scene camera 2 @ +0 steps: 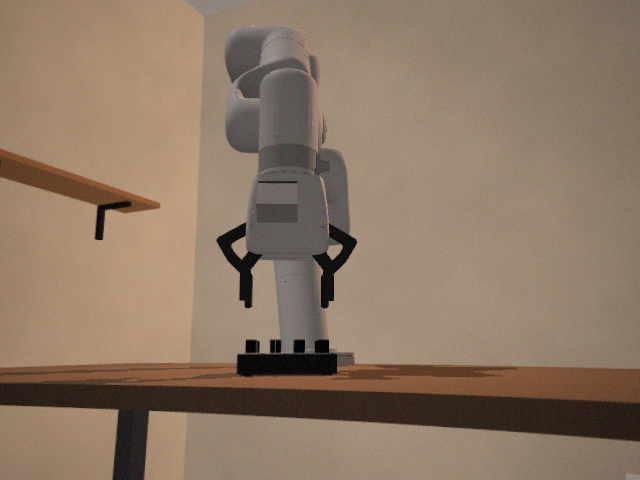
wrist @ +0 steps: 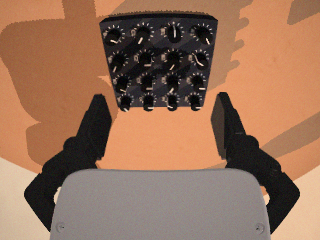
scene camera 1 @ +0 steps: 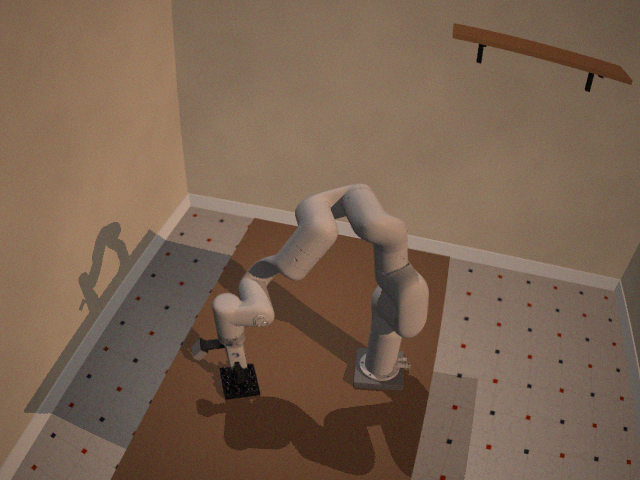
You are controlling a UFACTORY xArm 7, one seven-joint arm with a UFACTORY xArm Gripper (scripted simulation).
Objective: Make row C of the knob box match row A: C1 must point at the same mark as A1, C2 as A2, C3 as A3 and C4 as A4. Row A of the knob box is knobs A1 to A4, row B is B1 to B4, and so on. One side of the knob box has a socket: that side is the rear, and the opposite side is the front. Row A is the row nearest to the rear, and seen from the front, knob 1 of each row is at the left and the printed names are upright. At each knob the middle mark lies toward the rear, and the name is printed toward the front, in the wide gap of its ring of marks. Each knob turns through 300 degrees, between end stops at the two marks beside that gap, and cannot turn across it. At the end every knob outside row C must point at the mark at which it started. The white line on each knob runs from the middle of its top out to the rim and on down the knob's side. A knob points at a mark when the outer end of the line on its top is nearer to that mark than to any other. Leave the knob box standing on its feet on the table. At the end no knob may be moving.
Labels:
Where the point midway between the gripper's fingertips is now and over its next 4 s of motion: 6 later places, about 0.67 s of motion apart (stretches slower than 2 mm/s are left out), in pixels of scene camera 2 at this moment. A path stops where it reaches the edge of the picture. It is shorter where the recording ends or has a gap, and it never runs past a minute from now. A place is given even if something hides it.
My gripper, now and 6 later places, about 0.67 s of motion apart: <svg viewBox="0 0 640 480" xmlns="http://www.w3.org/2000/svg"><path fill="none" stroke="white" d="M286 307L286 308L286 310L286 309L289 303L292 297L297 290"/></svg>

